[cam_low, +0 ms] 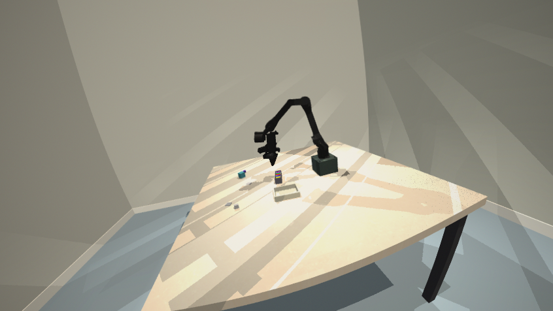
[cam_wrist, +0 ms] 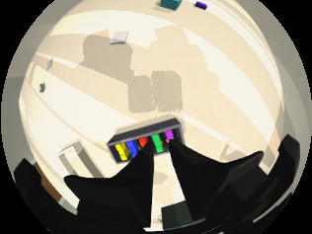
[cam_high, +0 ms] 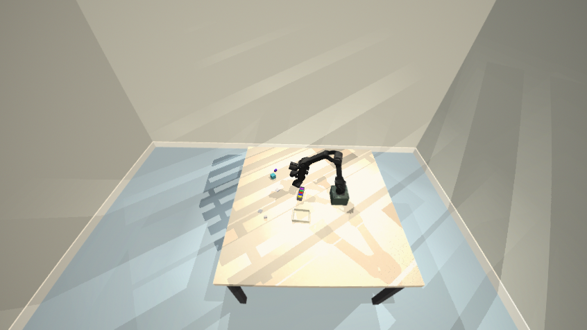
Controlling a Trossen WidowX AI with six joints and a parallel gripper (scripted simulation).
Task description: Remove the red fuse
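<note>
The pale tray lies 60 mm behind my gripper tip, 230 mm to the left of it and 90 mm below it. Also, from my gripper tip: purple piece (250 mm ahead, 200 mm to the right, 90 mm below); cyan cube (250 mm ahead, 120 mm to the right, 70 mm below).
</note>
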